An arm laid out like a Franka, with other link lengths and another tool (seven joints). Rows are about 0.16 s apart.
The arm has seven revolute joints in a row. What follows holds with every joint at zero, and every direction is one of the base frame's. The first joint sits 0.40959 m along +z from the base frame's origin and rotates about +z. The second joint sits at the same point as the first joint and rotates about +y. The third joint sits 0.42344 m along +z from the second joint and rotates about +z. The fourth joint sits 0.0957 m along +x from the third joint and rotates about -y. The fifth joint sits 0.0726 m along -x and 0.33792 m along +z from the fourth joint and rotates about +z. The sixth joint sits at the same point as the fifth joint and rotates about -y. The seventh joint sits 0.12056 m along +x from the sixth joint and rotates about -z. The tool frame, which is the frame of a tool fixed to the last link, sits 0.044 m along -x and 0.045 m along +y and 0.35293 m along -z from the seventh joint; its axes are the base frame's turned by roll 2.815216, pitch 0 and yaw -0.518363 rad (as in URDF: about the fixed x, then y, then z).
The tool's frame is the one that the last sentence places.
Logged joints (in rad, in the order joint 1, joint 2, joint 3, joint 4, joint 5, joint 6, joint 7), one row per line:
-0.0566, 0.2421, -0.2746, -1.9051, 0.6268, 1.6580, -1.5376
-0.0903, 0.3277, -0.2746, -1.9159, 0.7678, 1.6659, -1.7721
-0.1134, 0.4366, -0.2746, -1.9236, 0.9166, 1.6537, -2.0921
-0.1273, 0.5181, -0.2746, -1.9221, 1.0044, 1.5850, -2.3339
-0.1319, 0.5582, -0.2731, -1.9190, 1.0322, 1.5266, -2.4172
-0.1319, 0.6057, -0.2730, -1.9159, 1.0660, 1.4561, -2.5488
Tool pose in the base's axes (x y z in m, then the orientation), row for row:
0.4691, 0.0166, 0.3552, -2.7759, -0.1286, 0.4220
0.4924, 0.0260, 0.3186, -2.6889, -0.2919, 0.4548
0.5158, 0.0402, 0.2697, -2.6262, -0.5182, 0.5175
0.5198, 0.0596, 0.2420, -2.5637, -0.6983, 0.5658
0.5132, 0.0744, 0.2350, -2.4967, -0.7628, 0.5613
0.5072, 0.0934, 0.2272, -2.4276, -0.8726, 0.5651
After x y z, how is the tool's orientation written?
As angles about the fixed x, y, z axes (roll, pitch, yaw), in radians.
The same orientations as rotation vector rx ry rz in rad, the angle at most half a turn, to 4 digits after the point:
-2.6889, -0.6095, -0.0668
-2.5397, -0.6790, -0.2399
-2.3524, -0.8018, -0.4681
-2.1713, -0.8943, -0.6224
-2.0762, -0.9119, -0.6581
-1.9457, -0.9513, -0.7336

